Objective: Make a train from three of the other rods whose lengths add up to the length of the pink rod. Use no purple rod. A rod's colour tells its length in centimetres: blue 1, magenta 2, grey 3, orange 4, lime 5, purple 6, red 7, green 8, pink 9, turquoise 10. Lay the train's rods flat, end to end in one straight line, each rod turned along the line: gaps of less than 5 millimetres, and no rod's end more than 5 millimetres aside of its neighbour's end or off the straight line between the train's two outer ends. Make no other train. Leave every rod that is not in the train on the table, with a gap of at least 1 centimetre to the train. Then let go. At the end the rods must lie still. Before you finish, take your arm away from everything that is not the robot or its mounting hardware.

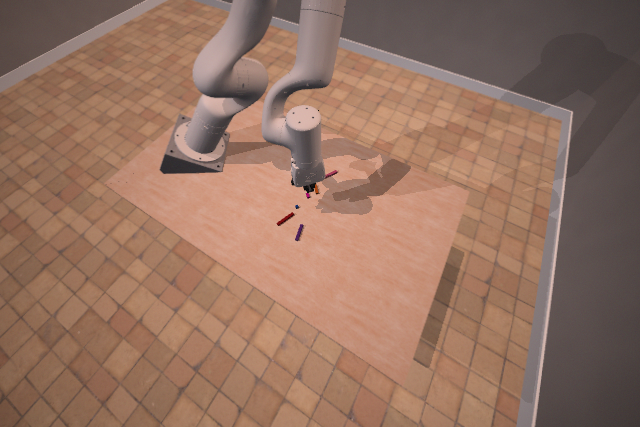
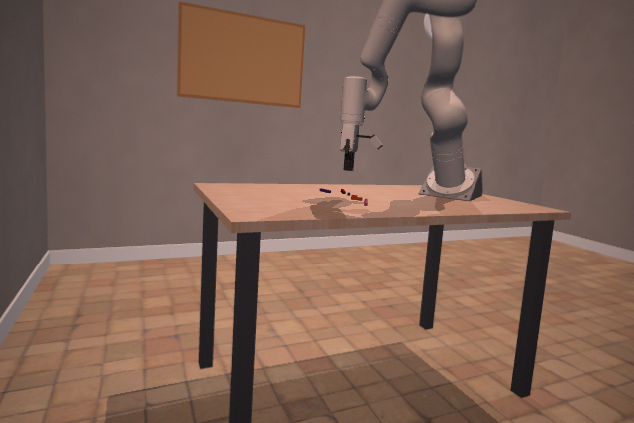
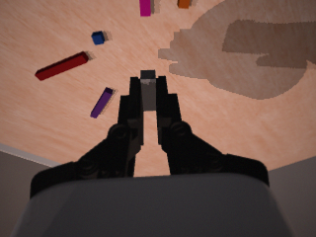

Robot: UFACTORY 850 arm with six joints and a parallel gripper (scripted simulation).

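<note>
My gripper is now 30 mm past the magenta rod, 10 mm to the right of it and 120 mm above it. The rest, counted from my hand: blue rod 30 mm behind, 50 mm to the right, 120 mm below; grey rod 20 mm below; orange rod 20 mm behind, 60 mm to the left, 120 mm below.
</note>
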